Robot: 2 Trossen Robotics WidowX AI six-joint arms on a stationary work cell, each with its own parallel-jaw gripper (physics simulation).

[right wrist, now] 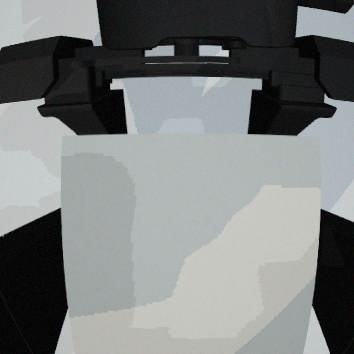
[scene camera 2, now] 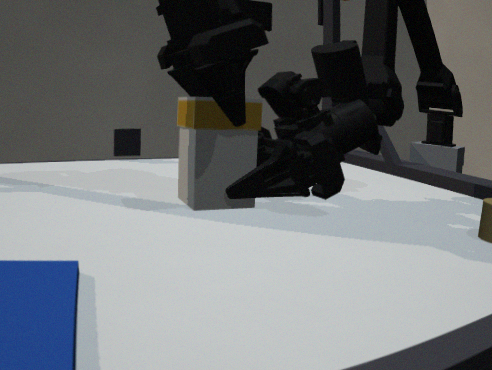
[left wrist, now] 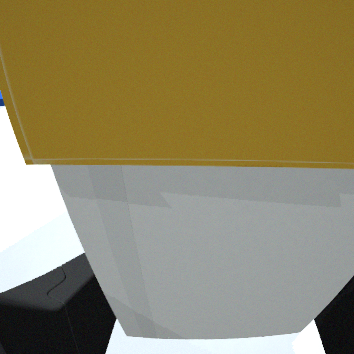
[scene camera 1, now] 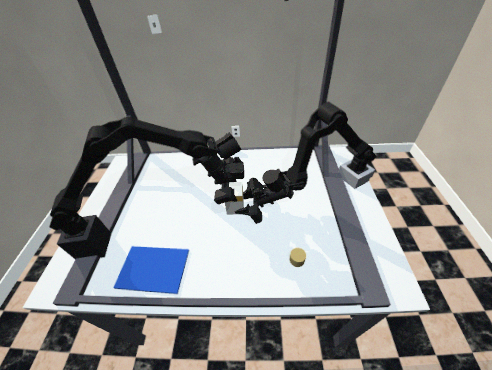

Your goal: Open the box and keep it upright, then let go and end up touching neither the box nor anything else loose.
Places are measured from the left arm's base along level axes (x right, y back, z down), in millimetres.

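Pixels of known places: left gripper, fingertip midpoint: (scene camera 2: 216, 188) (left wrist: 216, 247) (scene camera 1: 235, 205); right gripper, fingertip midpoint: (right wrist: 188, 214) (scene camera 2: 227, 121) (left wrist: 248, 62) (scene camera 1: 236, 193); left arm's base at its link origin: (scene camera 2: 439, 144) (scene camera 1: 357, 167); right arm's base at its link origin: (scene camera 1: 76, 228).
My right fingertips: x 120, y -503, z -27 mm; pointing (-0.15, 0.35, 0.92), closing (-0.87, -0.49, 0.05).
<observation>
Ahead of a thing's pixels: the offset from my right fingertips to its top centre.
The box stands upright on the table. Its grey body @[dy -10, dx +6, dz -8 mm] (scene camera 1: 234, 208) (scene camera 2: 215, 160) (left wrist: 225, 250) is topped by a yellow-sided lid @[dy -10, dx +5, dz -26 mm] (scene camera 1: 239, 198) (scene camera 2: 187, 115) (left wrist: 190, 85) with a pale top that shows in the right wrist view (right wrist: 190, 215). The lid is level and sits high on the body, with no gap visible. My left gripper (scene camera 1: 241, 202) (left wrist: 216, 247) is shut on the lower body from the side; its far finger is mostly hidden in scene camera 2. My right gripper (scene camera 1: 235, 186) (scene camera 2: 217, 107) comes from above, its fingers against two opposite sides of the lid.
A blue square mat @[dy -361, dx -78, dz +77 mm] (scene camera 1: 152, 270) (scene camera 2: 37, 315) lies at the table's front left. A brown cylinder @[dy +60, dx -292, dz +50 mm] (scene camera 1: 297, 257) (scene camera 2: 487, 220) stands at the front right. A dark frame (scene camera 1: 215, 301) edges the table. Both wrists are close together around the box.
</observation>
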